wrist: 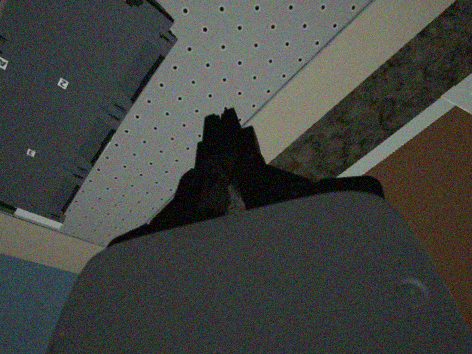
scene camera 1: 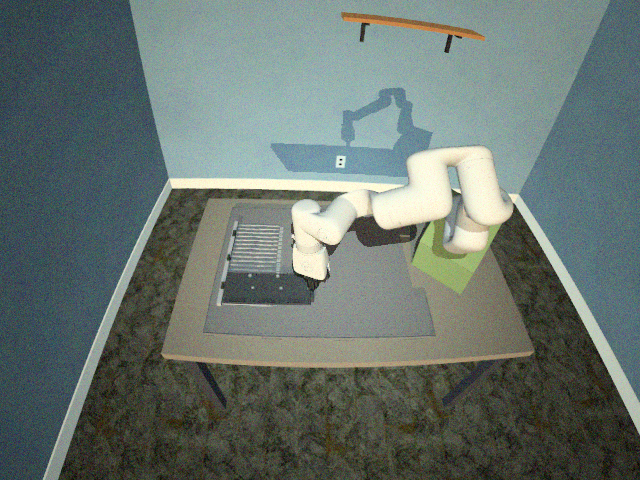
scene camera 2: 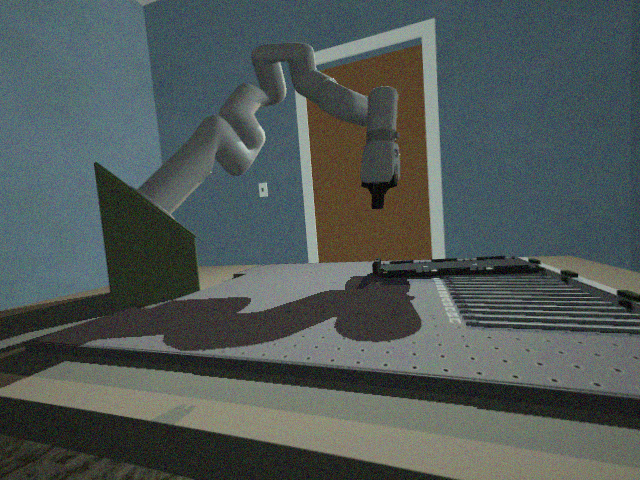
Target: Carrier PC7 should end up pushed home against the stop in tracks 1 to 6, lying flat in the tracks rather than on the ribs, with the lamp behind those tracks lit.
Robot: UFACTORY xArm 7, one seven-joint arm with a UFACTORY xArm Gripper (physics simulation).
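Seen in the pictures: gripper, between the fingertips: (wrist: 228,133) (scene camera 1: 314,286) (scene camera 2: 377,208); arm's base, origin of its link: (scene camera 2: 150,206).
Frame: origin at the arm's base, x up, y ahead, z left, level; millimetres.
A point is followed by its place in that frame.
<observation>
A dark flat carrier (scene camera 1: 266,289) @(x -195, y 633, z 362 mm) (scene camera 2: 454,267) @(x -196, y 649, z 337 mm) (wrist: 75,115) @(x -196, y 604, z 369 mm) lies over the near end of the track bank, from the stop rail (scene camera 1: 225,263) @(x -193, y 830, z 309 mm) towards the middle of the board. Small white labels show on it in the wrist view; the name PC7 is not readable. Whether it touches the stop, and which tracks lie under it, I cannot tell. Bare ribs (scene camera 1: 255,248) @(x -205, y 760, z 186 mm) (scene camera 2: 537,305) run beside it. No lit lamp can be made out. My gripper (scene camera 1: 313,287) @(x -49, y 449, z 394 mm) (scene camera 2: 377,207) @(x -49, y 449, z 394 mm) (wrist: 228,133) @(x -49, y 449, z 394 mm) is shut and empty, above the board near the carrier's right end, clearly higher than it.
The perforated grey board (scene camera 1: 372,310) @(x -209, y 252, z 311 mm) (scene camera 2: 289,335) @(x -209, y 547, z -92 mm) (wrist: 165,115) @(x -209, y 527, z 427 mm) lies on the table (scene camera 1: 289,351) @(x -222, y 474, z 550 mm). Small dark blocks sit along the stop rail. The green wedge base (scene camera 1: 444,273) @(x -167, y 12, z 84 mm) (scene camera 2: 149,248) @(x -103, y 107, z -57 mm) of the arm stands at the table's right. A wall shelf (scene camera 1: 413,24) hangs high behind.
</observation>
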